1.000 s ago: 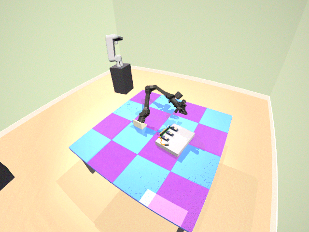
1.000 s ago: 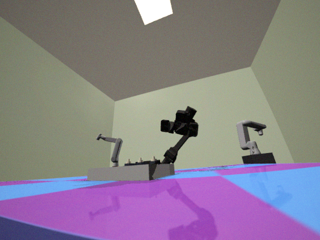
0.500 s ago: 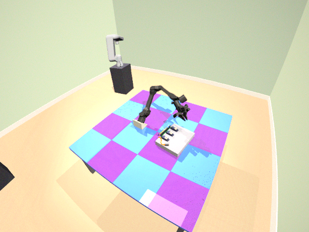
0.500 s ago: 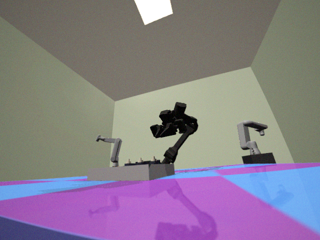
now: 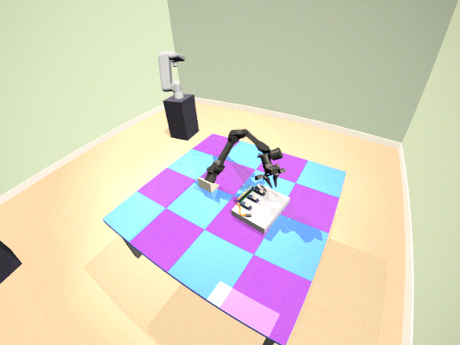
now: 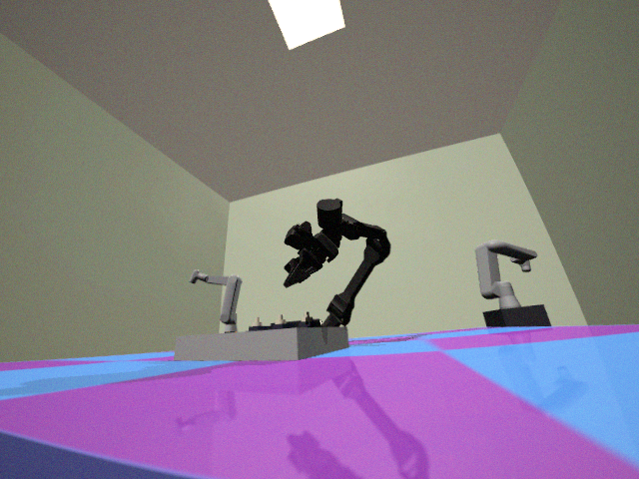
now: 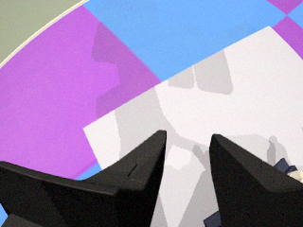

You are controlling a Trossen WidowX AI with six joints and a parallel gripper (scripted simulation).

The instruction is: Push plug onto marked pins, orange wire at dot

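Now: gripper tip 1 cm past the holder, 8 cm to the left of it and 12 cm above it.
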